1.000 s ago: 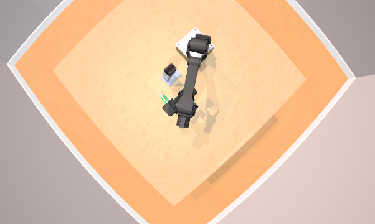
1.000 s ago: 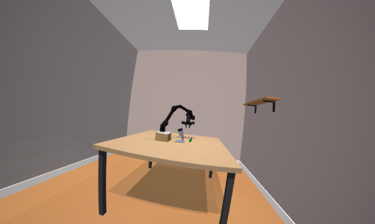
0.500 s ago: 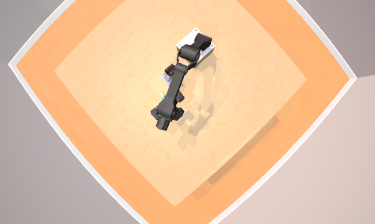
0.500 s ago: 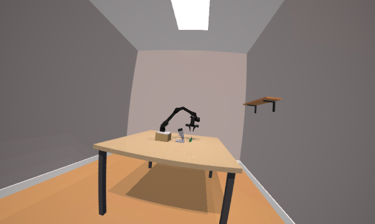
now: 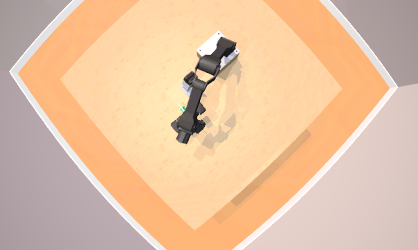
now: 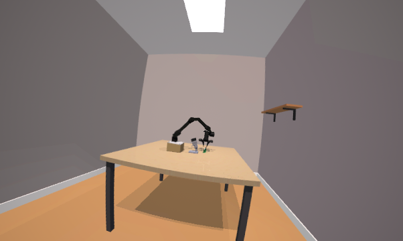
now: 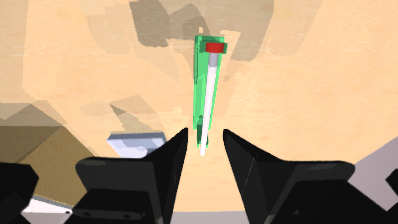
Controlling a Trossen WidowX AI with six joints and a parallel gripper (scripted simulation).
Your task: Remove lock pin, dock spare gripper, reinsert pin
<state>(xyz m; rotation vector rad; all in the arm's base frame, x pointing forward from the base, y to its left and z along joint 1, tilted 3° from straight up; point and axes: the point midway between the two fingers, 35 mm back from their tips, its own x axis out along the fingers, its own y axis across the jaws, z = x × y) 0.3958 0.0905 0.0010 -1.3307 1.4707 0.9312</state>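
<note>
Now: gripper tip 1 cm to the right of the green pin holder and 4 cm above it. From my gripper tip the other things lie so: spare gripper 13 cm behind, 10 cm to the right, 6 cm above; then socket 13 cm behind, 10 cm to the right, 1 cm below.
</note>
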